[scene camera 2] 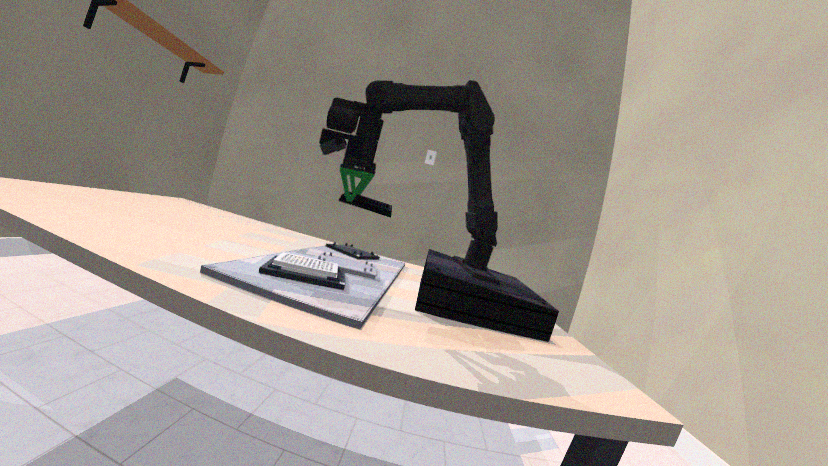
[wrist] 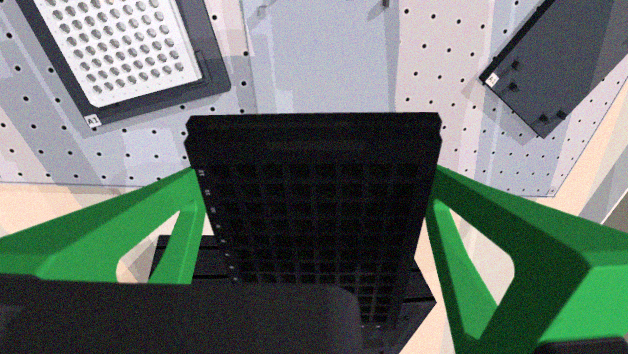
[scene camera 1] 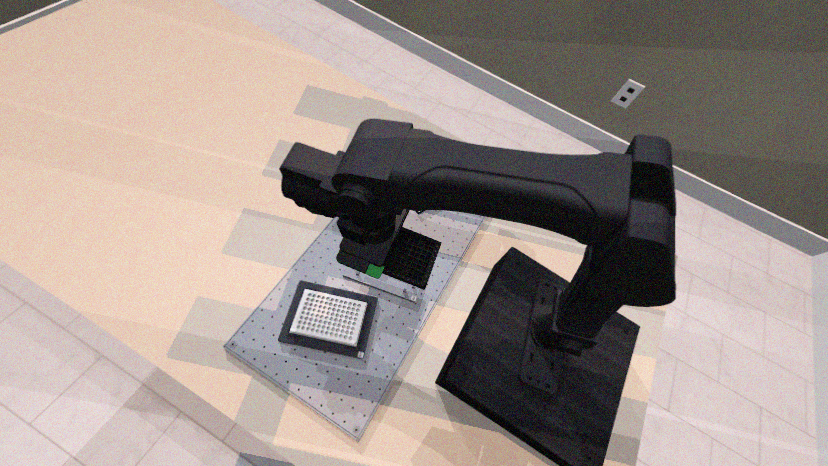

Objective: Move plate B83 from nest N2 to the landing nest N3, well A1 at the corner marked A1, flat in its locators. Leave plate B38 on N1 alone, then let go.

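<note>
My gripper (scene camera 2: 350, 199) (wrist: 314, 177) is shut on black plate B83 (scene camera 1: 414, 257) (scene camera 2: 370, 205) (wrist: 320, 210), with a green finger at each long side. The plate hangs high above the board, tilted in scene camera 2. Small column marks run down its left side in the wrist view; well A1 cannot be made out. The light nest N2 (scene camera 1: 388, 284) (scene camera 2: 359, 270) (wrist: 325, 60) is bare. The dark landing nest N3 (scene camera 2: 341, 248) (wrist: 560, 65) is bare, at the wrist view's right; its A1 label shows. White plate B38 (scene camera 1: 329, 317) (scene camera 2: 305, 264) (wrist: 120, 45) sits in dark nest N1 (scene camera 1: 369, 321) (wrist: 215, 70).
The nests stand on a perforated board (scene camera 1: 301, 382) (scene camera 2: 347, 306) (wrist: 50, 155) on the table. The arm's black base (scene camera 1: 492, 370) (scene camera 2: 486, 298) stands beside the board. The arm hides N3 in scene camera 1. A wall shelf (scene camera 2: 168, 37) is at the upper left of scene camera 2.
</note>
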